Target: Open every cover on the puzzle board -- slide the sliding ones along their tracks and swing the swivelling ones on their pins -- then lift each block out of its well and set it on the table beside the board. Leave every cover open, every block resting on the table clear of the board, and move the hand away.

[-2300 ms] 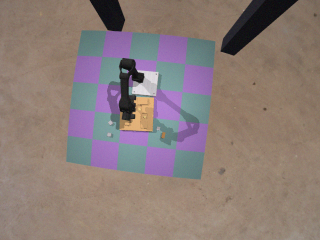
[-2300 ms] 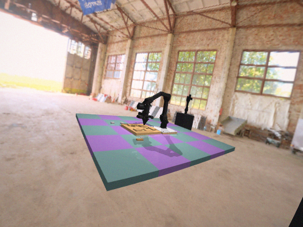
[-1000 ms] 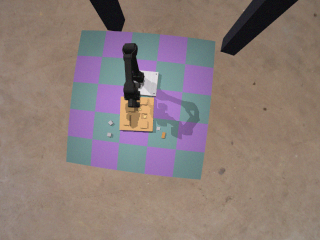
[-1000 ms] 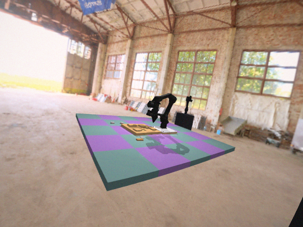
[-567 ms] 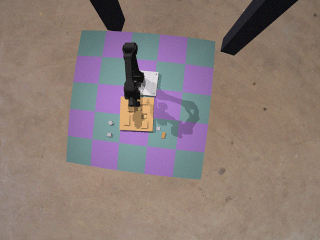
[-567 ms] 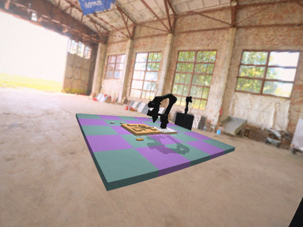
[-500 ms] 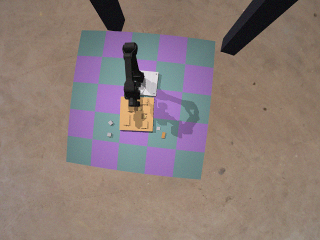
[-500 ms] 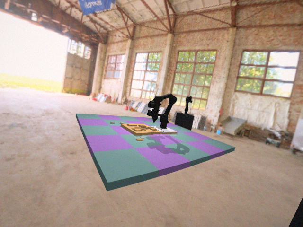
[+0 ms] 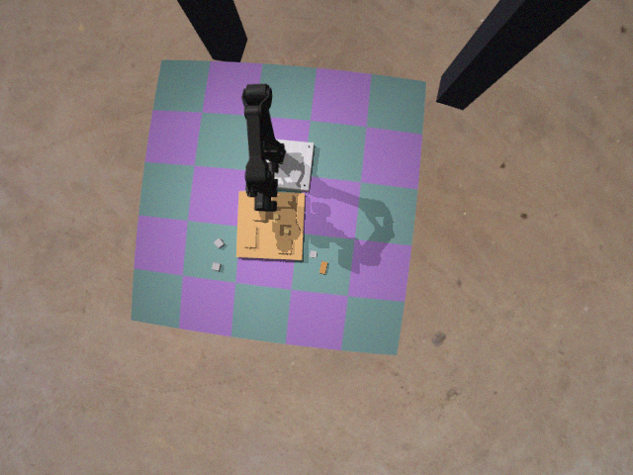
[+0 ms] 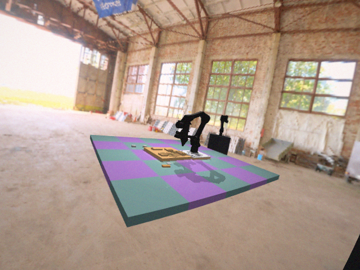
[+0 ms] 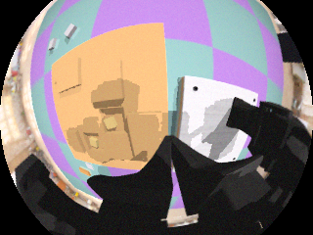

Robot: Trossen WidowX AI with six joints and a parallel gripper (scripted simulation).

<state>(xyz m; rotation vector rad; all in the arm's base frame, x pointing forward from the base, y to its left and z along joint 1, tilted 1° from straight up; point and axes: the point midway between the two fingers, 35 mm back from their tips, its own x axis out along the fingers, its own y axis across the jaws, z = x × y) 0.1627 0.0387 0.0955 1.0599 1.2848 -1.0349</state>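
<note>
The orange puzzle board lies 13 cm ahead of my gripper tip, 6 cm below it and 1 cm to the left of it. Also, from my gripper tip: orange block (29 cm to the left, 27 cm ahead, 8 cm below).
</note>
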